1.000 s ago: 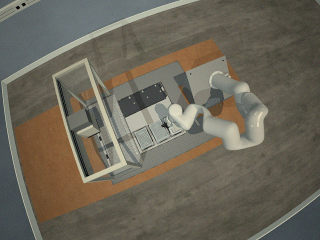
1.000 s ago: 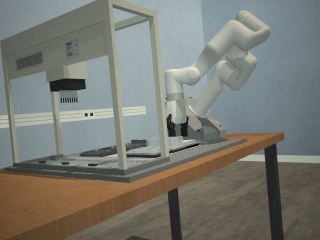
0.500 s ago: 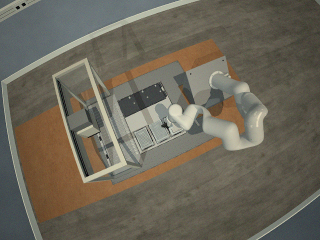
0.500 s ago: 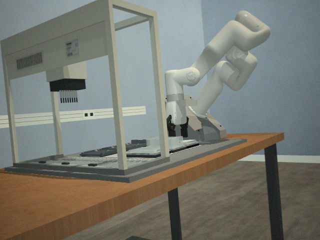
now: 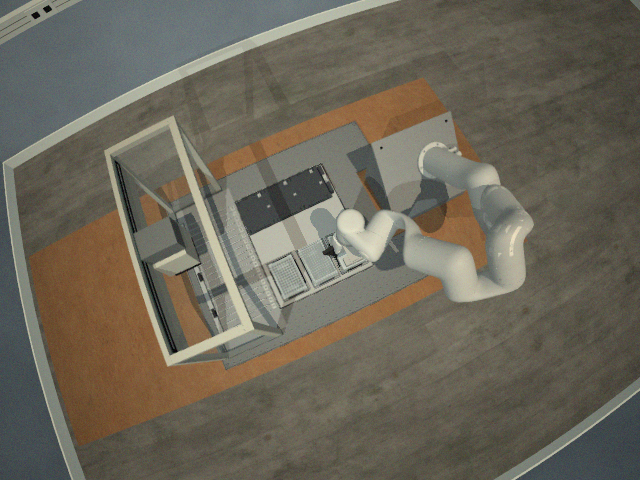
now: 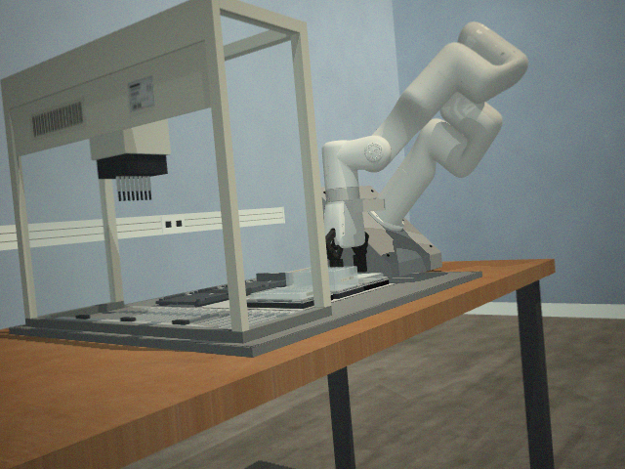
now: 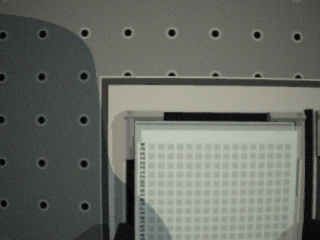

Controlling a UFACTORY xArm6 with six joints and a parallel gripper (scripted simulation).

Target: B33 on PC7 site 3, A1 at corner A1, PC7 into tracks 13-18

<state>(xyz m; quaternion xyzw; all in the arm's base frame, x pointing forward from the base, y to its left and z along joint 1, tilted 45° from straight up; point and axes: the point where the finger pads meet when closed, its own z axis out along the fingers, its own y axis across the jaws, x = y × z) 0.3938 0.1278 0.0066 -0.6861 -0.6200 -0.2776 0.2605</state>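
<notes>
Now: hand 20 mm above the 384-well plate B33. Round my hand: 96-well plate B38: 220 mm ahead, 10 mm to the right, 20 mm below; then deep-well block B83: 110 mm ahead, 10 mm to the right; then nest S1: 30 mm below.
</notes>
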